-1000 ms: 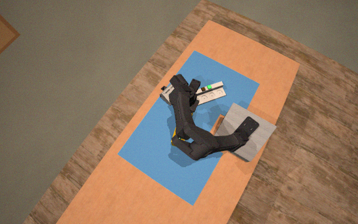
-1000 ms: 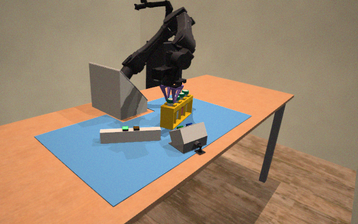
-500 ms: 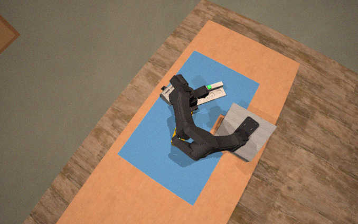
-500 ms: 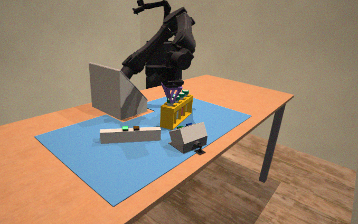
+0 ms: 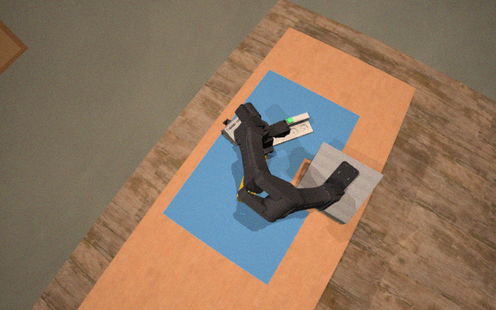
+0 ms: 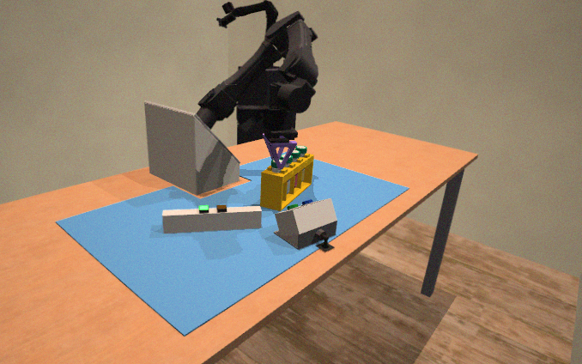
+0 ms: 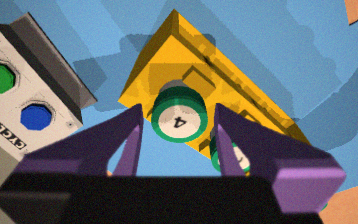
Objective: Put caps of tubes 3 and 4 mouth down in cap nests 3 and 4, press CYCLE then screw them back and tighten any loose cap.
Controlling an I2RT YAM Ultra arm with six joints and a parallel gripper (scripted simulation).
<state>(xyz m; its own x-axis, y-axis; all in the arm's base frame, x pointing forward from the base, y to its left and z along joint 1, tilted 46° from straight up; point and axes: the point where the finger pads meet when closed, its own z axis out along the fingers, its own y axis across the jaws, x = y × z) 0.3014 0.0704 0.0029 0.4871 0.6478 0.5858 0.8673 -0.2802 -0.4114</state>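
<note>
Right now the cap 4 is right at my hand. From my hand the other things lie so: cap 3 (5 cm to the left, 2 cm behind); then blue key (14 cm ahead, 5 cm below, 3 cm to the right); then cap 2 (10 cm to the left, 4 cm behind).
</note>
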